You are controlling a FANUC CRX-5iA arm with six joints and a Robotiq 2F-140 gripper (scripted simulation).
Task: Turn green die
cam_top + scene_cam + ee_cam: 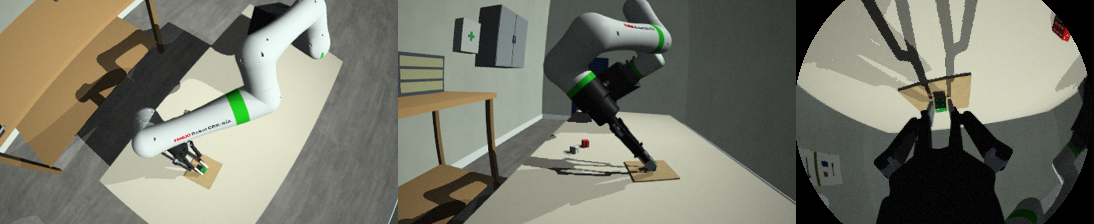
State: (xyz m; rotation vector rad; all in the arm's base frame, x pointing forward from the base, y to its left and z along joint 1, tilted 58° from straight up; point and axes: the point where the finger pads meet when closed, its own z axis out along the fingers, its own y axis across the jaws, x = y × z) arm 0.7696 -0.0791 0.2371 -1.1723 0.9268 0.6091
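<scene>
Right now my hand is 20 mm to the right of the green die and 20 mm above it. Round my hand: red die 160 mm behind, 230 mm to the right, 30 mm below; mat 20 mm to the left, 40 mm below; grey die 80 mm behind, 250 mm to the right, 30 mm below.
</scene>
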